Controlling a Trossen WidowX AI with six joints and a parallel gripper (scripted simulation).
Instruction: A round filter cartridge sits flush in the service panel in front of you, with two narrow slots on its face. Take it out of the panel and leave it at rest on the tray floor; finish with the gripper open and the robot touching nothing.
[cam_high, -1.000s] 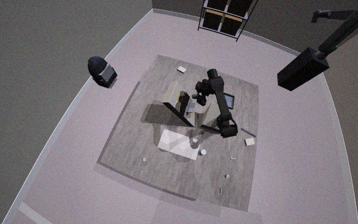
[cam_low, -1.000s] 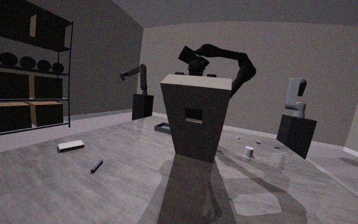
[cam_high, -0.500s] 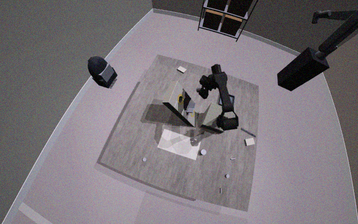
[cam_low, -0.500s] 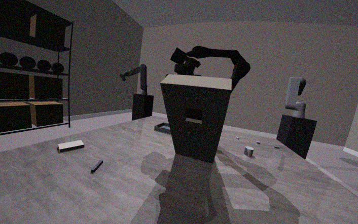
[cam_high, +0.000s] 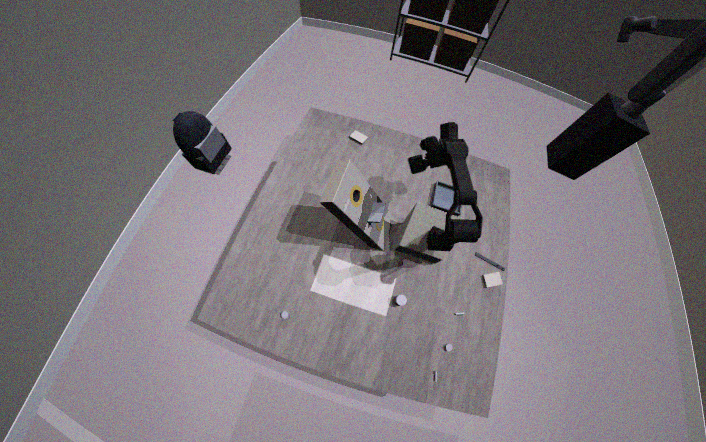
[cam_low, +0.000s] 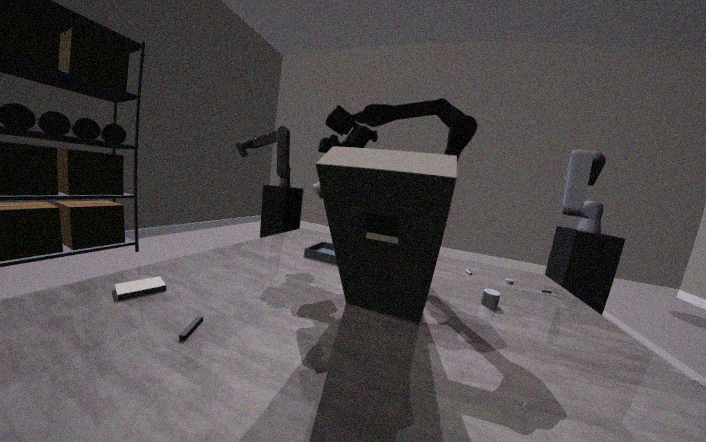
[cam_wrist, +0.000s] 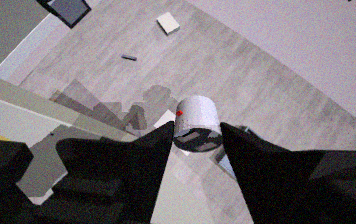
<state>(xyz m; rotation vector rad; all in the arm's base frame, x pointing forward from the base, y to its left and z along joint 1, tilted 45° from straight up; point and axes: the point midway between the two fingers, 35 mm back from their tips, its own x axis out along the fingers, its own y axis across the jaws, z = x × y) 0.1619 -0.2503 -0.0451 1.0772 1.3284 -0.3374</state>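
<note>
Right now my gripper tip is 22 cm past the tray, 6 cm to the left of it and 26 cm above it. The rest, counted from my gripper tip: round filter cartridge (right at my gripper tip); then service panel (16 cm ahead, 24 cm to the left, 9 cm below).
</note>
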